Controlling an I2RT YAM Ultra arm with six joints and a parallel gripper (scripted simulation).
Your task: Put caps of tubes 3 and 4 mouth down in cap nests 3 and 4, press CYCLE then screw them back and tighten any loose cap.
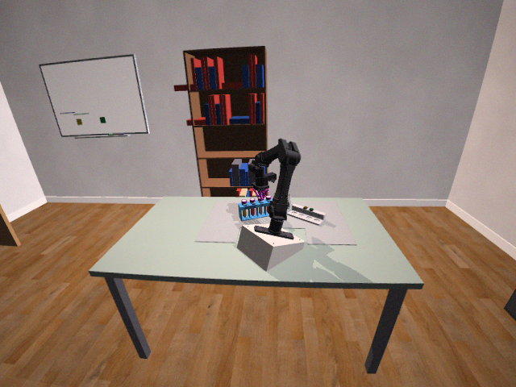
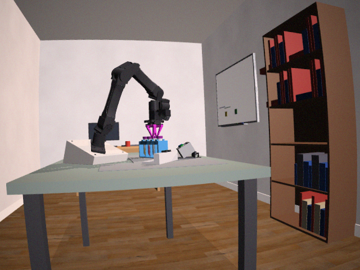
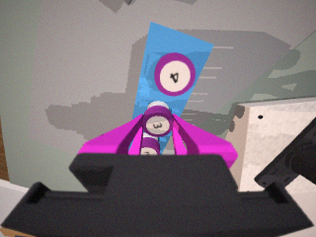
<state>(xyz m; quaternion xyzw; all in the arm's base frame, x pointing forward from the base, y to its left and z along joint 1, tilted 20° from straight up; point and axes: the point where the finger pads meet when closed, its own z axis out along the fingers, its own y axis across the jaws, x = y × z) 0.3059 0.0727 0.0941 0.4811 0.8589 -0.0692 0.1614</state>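
Now: hand 10 mm short of the purple cap and 50 mm to the left of it. Round my hand: grey key desk: 110 mm ahead, 140 mm to the right, 70 mm below; then blue cycle key: 100 mm ahead, 120 mm to the right, 50 mm below; then green ready key: 90 mm ahead, 160 mm to the right, 50 mm below.
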